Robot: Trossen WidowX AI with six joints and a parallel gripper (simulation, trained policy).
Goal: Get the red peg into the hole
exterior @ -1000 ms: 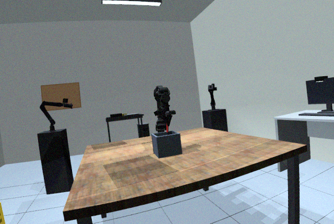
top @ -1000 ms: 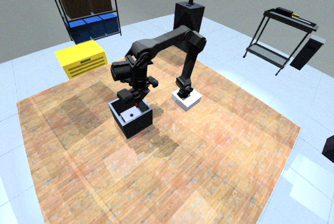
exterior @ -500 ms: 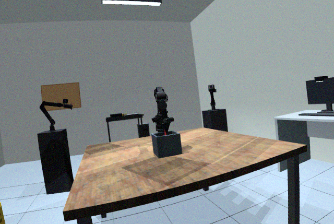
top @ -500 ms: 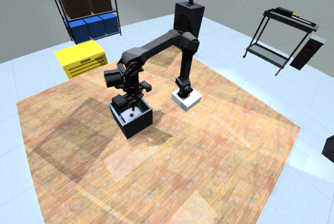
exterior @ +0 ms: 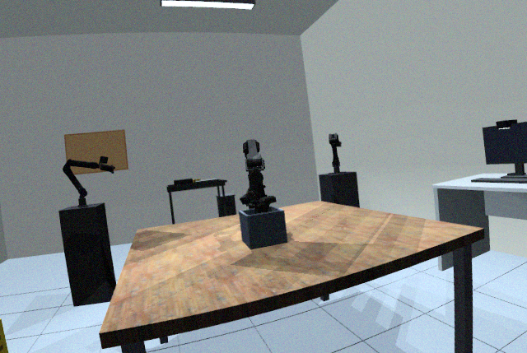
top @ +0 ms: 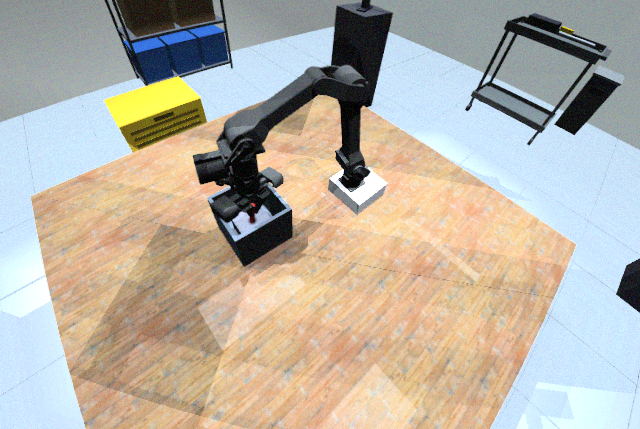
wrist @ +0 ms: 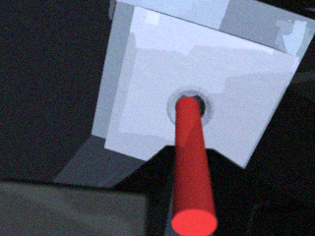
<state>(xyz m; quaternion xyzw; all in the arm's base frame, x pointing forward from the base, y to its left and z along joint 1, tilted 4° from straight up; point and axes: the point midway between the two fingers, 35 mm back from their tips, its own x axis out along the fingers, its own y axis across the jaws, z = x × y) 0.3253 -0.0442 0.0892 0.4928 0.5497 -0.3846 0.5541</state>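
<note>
The red peg is right at my gripper tip.
</note>
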